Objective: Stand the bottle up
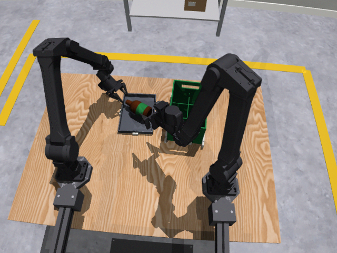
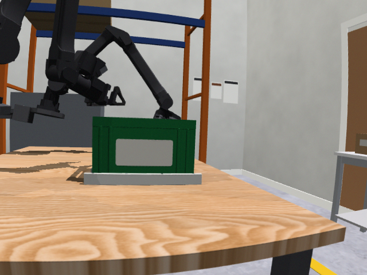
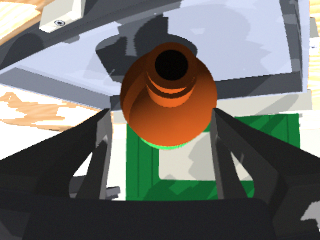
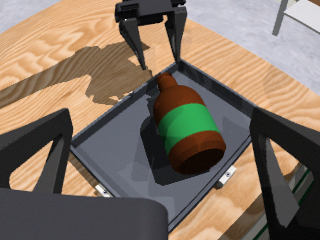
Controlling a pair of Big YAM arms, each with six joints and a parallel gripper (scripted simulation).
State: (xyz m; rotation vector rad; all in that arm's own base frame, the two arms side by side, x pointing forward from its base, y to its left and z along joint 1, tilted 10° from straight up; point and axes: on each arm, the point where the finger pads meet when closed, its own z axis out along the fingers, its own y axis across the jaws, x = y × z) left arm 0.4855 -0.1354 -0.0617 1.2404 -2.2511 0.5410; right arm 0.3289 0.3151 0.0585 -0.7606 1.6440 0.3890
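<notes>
Right now my left hand is 8 cm to the left of the tray, 6 cm above it and 5 cm past it. Also, from my left hand: green crate 35 cm to the right, 7 cm behind, 1 cm above.
</notes>
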